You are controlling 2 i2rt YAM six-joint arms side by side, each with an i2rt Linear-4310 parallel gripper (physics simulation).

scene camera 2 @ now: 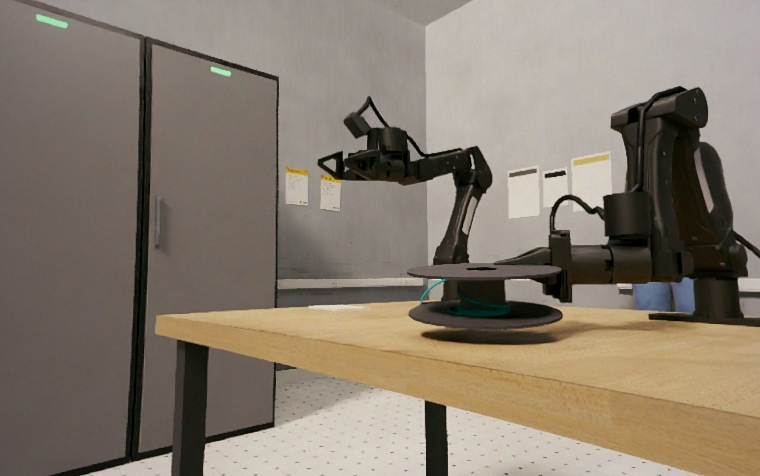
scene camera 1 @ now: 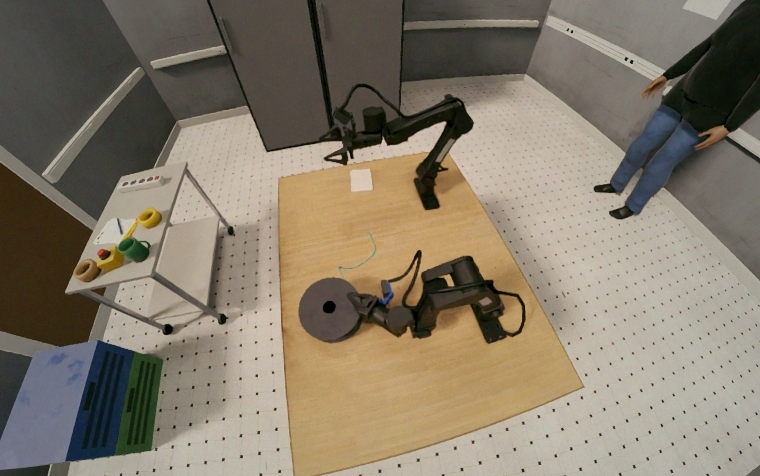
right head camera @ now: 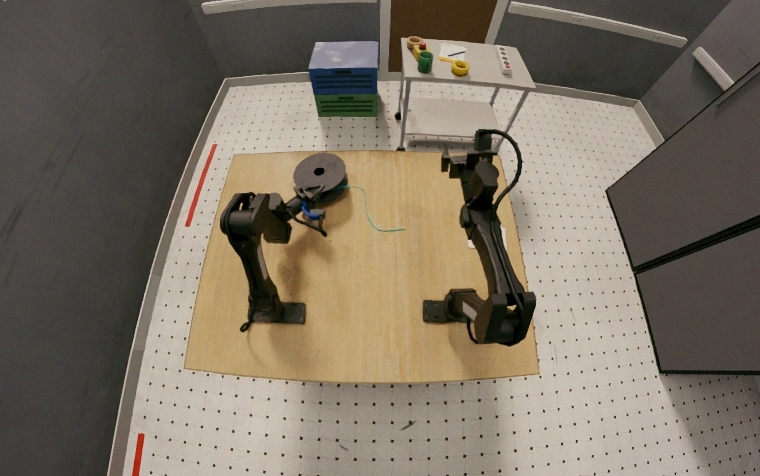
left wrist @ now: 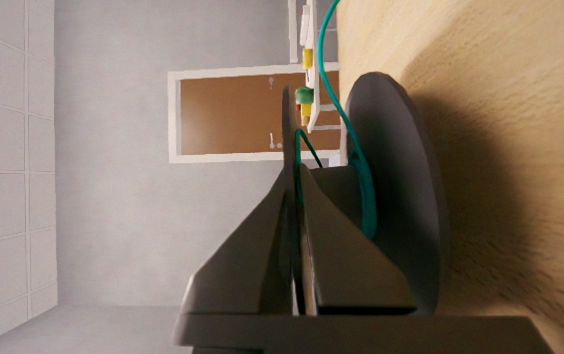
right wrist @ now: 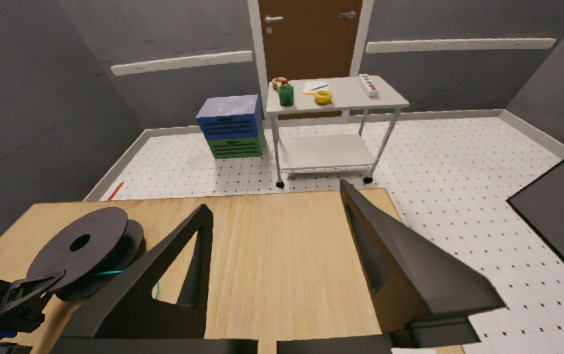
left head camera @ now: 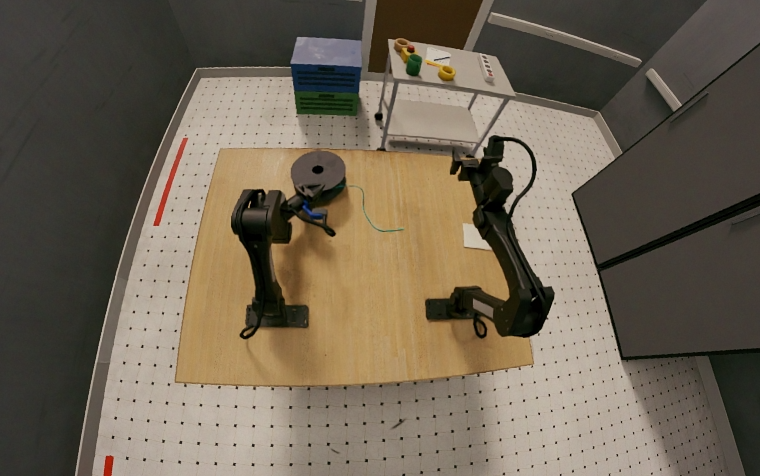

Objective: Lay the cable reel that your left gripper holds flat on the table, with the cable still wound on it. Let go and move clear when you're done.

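Frame: origin at the left arm's base, x ahead, y left, z up, level; metres.
Seen in the pictures: left gripper, between the fingertips: [scene camera 2: 494, 266] [scene camera 1: 347, 294] [right head camera: 324, 185] [left wrist: 295, 171] [right wrist: 66, 273] [left head camera: 324, 183]; right gripper, between the fingertips: [scene camera 2: 330, 162] [scene camera 1: 321, 148] [right head camera: 461, 143] [right wrist: 270, 197] [left head camera: 468, 147]; left arm's base, origin of its link: [scene camera 2: 718, 322] [scene camera 1: 484, 313] [right head camera: 276, 312] [left head camera: 277, 316]; right arm's base, origin of its link: [scene camera 1: 426, 193] [right head camera: 452, 311] [left head camera: 453, 309].
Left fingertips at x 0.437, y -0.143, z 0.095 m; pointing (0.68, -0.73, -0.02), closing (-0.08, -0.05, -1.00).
Pixels of each thing's top centre, then the offset from my left fingertips to it.
- dark cable reel, centre of its top: [left wrist: 287, 200] [scene camera 2: 481, 261] [scene camera 1: 329, 305] [right wrist: 75, 241] [left head camera: 318, 168] [right head camera: 319, 170] dx +0.062, dy +0.025, dz +0.006 m
- white sheet, centre of its top: [scene camera 2: 338, 306] [right head camera: 487, 236] [left head camera: 481, 236] [scene camera 1: 361, 179] dx -0.152, dy -0.602, dz -0.090 m
The dark cable reel [left head camera: 332, 162] [right head camera: 332, 165] [scene camera 1: 320, 327] [scene camera 2: 443, 273] [left wrist: 395, 140] [right wrist: 102, 232] is about level, its flanges one above the other. In scene camera 2 its lower flange hangs a little above the table [scene camera 2: 347, 347], with a shadow beneath. Teal cable [scene camera 2: 482, 310] [left wrist: 369, 200] is wound on the hub; its loose end [left head camera: 365, 210] [right head camera: 368, 213] [scene camera 1: 374, 252] trails across the table. My left gripper [scene camera 1: 353, 298] [left wrist: 295, 171] is shut on the reel's upper flange at its near rim. My right gripper [scene camera 1: 324, 148] [scene camera 2: 332, 160] [right wrist: 270, 197] is open and empty, high above the table.
A white sheet [left head camera: 474, 236] [scene camera 1: 361, 179] lies on the table near the right arm. Beyond the table's far edge stand a cart [left head camera: 470, 71] with small items and stacked blue and green boxes [left head camera: 328, 53]. A tall cabinet [scene camera 1: 364, 61] and a person [scene camera 1: 706, 84] stand away from the table.
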